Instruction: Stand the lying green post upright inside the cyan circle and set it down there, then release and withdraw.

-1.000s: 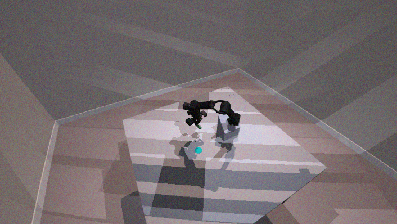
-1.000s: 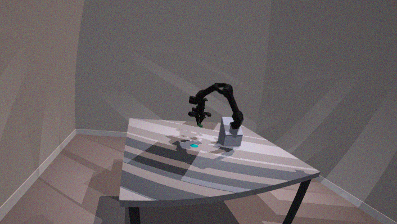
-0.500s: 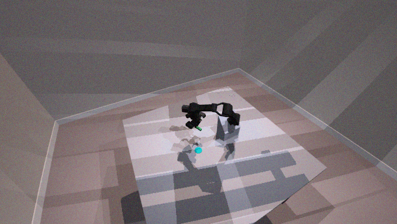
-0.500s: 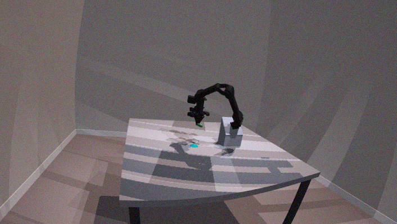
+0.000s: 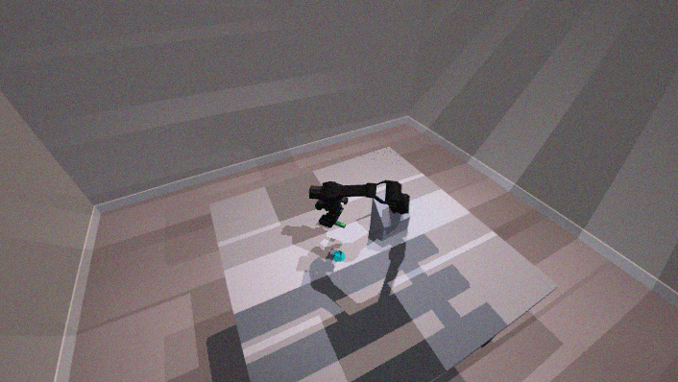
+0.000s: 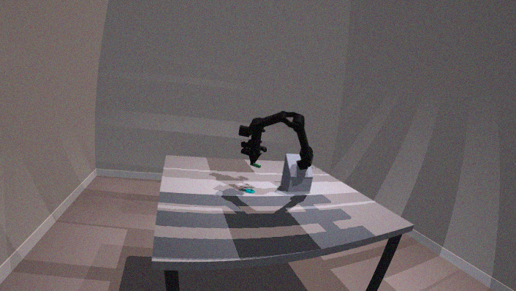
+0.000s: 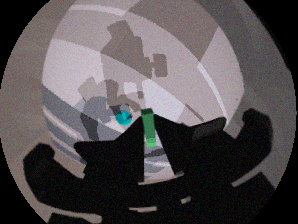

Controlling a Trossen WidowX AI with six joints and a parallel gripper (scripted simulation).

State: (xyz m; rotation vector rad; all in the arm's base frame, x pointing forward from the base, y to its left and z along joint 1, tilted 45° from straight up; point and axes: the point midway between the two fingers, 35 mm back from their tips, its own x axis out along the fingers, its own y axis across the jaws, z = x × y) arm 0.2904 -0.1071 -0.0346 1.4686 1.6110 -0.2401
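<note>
Right now the cyan circle is 4 cm ahead of my gripper tip, 9 cm to the left of it and 14 cm below it. Also, from my gripper tip: green post: 1 cm behind, 2 cm to the left.
</note>
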